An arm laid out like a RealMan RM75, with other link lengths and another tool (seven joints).
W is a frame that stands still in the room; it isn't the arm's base.
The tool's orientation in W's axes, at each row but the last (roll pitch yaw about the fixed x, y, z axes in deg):
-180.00 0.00 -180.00
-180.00 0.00 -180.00
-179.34 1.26 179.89
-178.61 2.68 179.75
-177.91 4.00 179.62
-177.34 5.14 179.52
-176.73 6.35 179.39
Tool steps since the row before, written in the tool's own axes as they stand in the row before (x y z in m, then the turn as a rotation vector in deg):
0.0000 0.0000 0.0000 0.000 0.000 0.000
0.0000 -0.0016 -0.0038 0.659 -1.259 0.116
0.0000 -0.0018 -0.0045 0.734 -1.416 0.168
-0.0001 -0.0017 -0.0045 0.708 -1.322 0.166
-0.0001 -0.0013 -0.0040 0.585 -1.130 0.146
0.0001 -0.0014 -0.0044 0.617 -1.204 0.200
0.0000 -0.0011 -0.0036 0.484 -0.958 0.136
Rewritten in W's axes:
0.0000 0.0000 0.0000 0.000 0.000 0.000
0.0000 -0.0016 0.0038 -0.659 -1.259 -0.116
-0.0001 -0.0017 0.0045 -0.733 -1.416 -0.168
-0.0001 -0.0016 0.0045 -0.707 -1.323 -0.167
-0.0002 -0.0012 0.0040 -0.584 -1.131 -0.145
-0.0005 -0.0012 0.0044 -0.612 -1.207 -0.199
-0.0004 -0.0009 0.0036 -0.482 -0.959 -0.134

